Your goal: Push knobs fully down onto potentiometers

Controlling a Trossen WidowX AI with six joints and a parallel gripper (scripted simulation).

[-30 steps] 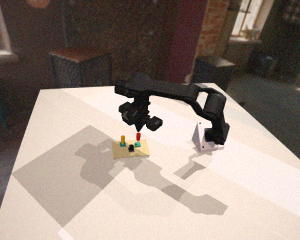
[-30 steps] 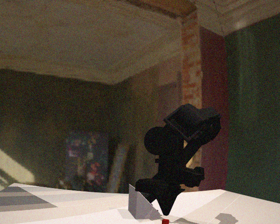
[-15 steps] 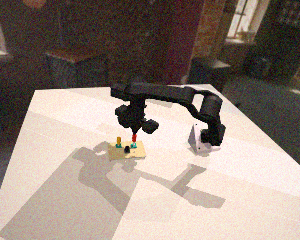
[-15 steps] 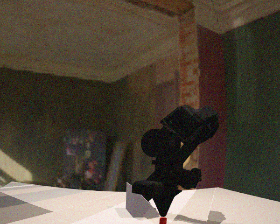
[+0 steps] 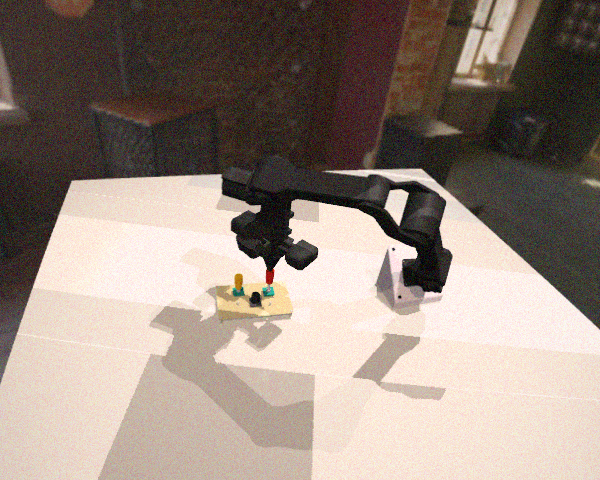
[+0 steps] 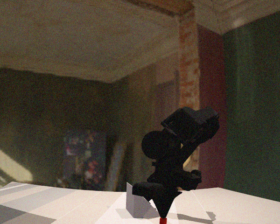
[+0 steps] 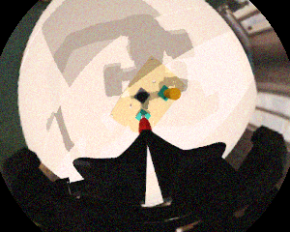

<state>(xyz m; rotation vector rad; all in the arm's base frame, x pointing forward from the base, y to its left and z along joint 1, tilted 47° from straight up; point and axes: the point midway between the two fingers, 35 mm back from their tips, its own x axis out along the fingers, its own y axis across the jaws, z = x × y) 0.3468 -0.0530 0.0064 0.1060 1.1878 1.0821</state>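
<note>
Right now my gripper tip is 2 cm above the red knob. From my gripper tip the other things lie so: orange knob (7 cm ahead, 4 cm below, 1 cm to the right).
</note>
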